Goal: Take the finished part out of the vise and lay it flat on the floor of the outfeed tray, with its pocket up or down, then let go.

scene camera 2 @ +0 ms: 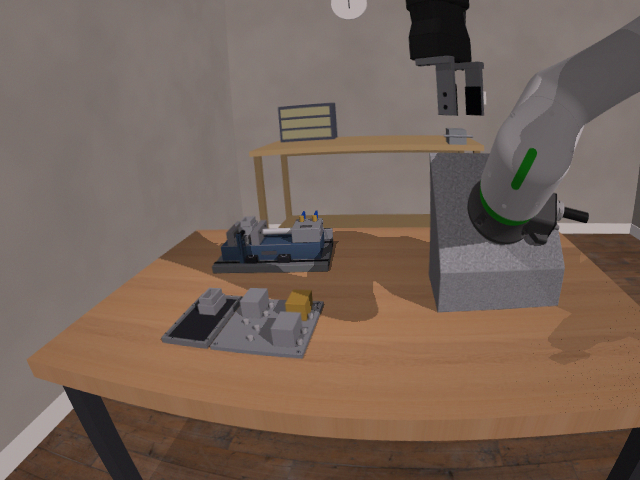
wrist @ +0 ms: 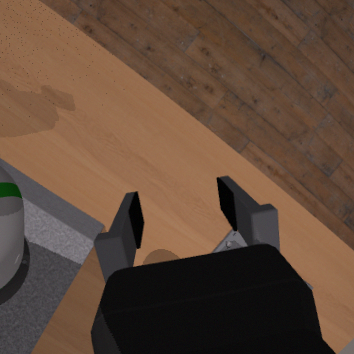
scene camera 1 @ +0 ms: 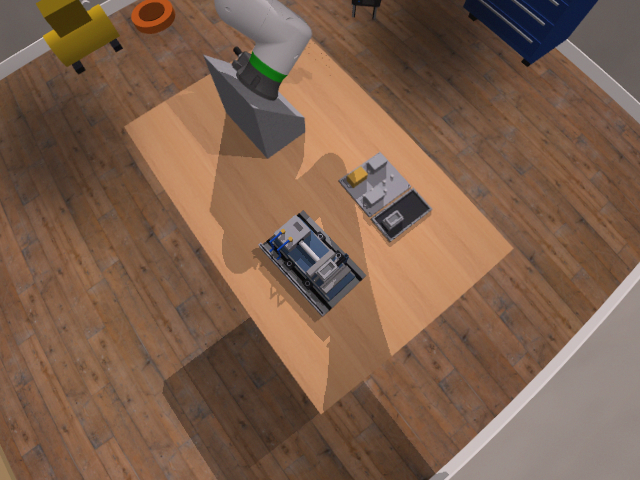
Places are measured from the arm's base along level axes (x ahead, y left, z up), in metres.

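Pixels of known places: gripper, fingertip midpoint: (scene camera 2: 462, 115) (wrist: 179, 199) (scene camera 1: 363, 15); arm's base, origin of the base link: (scene camera 2: 501, 210) (scene camera 1: 256, 86).
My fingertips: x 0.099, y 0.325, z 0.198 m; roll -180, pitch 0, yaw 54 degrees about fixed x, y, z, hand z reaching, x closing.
Observation:
For each thing: its top centre in the pictures, then the offset to it from my fingertips. "pt": a spot on its surface instead.
- finished part, middle of its top: (scene camera 2: 247, 218) (scene camera 1: 327, 269) dy -0.430, dx +0.526, dz -0.264 m
- grey vise, middle of its top: (scene camera 2: 271, 223) (scene camera 1: 312, 255) dy -0.446, dx +0.464, dz -0.280 m
- pocketed grey part, middle of its top: (scene camera 2: 210, 293) (scene camera 1: 394, 218) dy -0.146, dx +0.481, dz -0.338 m
- grey plate, surface spot: (scene camera 2: 232, 342) (scene camera 1: 400, 181) pt dy -0.036, dx +0.372, dz -0.371 m
- yellow block, middle of its top: (scene camera 2: 298, 296) (scene camera 1: 357, 174) dy -0.167, dx +0.290, dz -0.335 m
The finished part (scene camera 1: 326, 268) (scene camera 2: 249, 223), a small grey block with a rectangular pocket facing up, sits between the jaws of the blue and grey vise (scene camera 1: 318, 246) (scene camera 2: 294, 251). The outfeed tray (scene camera 1: 414, 205) (scene camera 2: 196, 324) has a black floor and a grey rim. Another pocketed grey part (scene camera 1: 393, 219) (scene camera 2: 210, 301) stands at one end of it, pocket up. My gripper (scene camera 2: 461, 110) (wrist: 179, 199) is open and empty, high above the table near the pedestal, well away from vise and tray. It does not show in scene camera 1's view.
A grey plate (scene camera 1: 400, 188) (scene camera 2: 232, 342) with pegs adjoins the tray. It carries two grey blocks (scene camera 1: 376, 162) (scene camera 2: 286, 329) and a yellow block (scene camera 1: 356, 177) (scene camera 2: 298, 304). Blue handles with yellow tips rise at one end of the vise. The grey pedestal (scene camera 1: 248, 113) (scene camera 2: 496, 289) bears the arm.

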